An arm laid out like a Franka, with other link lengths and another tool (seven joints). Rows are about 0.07 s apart.
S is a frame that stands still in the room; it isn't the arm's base.
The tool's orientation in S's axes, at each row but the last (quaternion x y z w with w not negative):
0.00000, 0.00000, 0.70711, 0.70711
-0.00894, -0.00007, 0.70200, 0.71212
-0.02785, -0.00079, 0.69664, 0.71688
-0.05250, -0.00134, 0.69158, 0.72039
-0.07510, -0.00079, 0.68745, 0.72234
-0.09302, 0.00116, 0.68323, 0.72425
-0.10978, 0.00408, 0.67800, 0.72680
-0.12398, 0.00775, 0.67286, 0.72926
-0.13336, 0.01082, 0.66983, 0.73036
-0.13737, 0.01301, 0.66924, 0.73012
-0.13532, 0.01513, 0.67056, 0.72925
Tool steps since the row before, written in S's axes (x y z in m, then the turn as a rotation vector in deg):
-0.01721, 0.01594, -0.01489, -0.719, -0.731, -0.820
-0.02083, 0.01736, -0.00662, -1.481, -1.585, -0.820
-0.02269, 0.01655, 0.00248, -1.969, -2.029, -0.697
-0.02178, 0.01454, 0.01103, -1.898, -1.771, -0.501
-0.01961, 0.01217, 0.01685, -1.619, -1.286, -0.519
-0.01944, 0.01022, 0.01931, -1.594, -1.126, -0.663
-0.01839, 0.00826, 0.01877, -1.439, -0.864, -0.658
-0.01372, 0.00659, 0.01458, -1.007, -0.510, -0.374
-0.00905, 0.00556, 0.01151, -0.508, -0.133, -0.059
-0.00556, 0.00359, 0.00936, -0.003, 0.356, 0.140
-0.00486, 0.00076, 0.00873, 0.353, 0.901, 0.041
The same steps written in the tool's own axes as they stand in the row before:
0.01594, 0.01721, -0.01489, -0.731, 0.719, -0.820
0.01714, 0.02116, -0.00614, -1.596, 1.469, -0.821
0.01577, 0.02302, 0.00402, -2.058, 1.939, -0.696
0.01276, 0.02140, 0.01367, -1.812, 1.863, -0.487
0.00929, 0.01816, 0.02001, -1.313, 1.609, -0.482
0.00633, 0.01717, 0.02281, -1.135, 1.611, -0.605
0.00375, 0.01572, 0.02231, -0.865, 1.472, -0.579
0.00256, 0.01143, 0.01752, -0.528, 1.021, -0.303
0.00226, 0.00718, 0.01374, -0.170, 0.500, -0.002
0.00102, 0.00398, 0.01070, 0.318, 0.001, 0.213
-0.00152, 0.00328, 0.00935, 0.905, -0.296, 0.179

